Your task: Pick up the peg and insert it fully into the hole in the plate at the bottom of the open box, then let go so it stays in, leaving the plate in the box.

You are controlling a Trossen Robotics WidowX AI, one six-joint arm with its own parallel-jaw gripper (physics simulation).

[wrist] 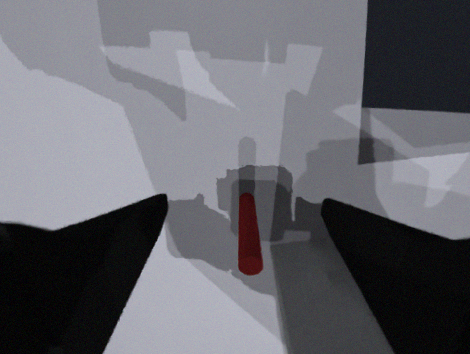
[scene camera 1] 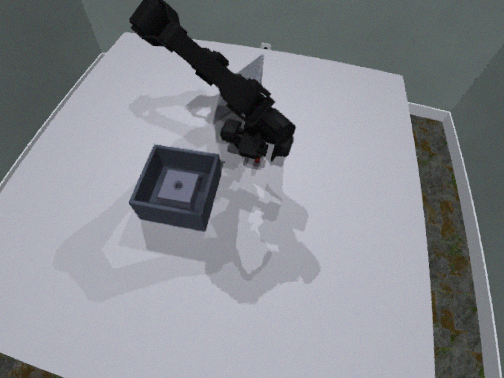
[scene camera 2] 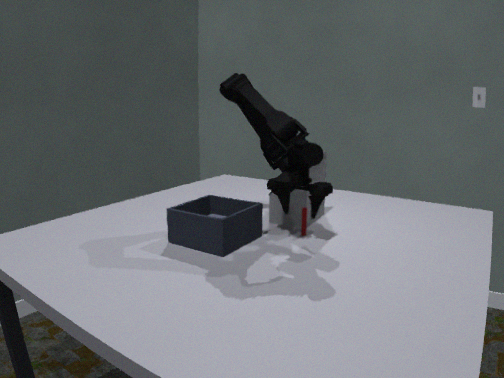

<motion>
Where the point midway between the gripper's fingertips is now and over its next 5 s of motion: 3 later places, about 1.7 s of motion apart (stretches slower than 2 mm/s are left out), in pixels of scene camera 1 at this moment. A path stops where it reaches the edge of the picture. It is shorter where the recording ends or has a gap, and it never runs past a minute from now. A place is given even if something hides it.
My gripper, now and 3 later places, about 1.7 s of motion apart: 256,156; 257,155; 257,121; 196,141
</motion>
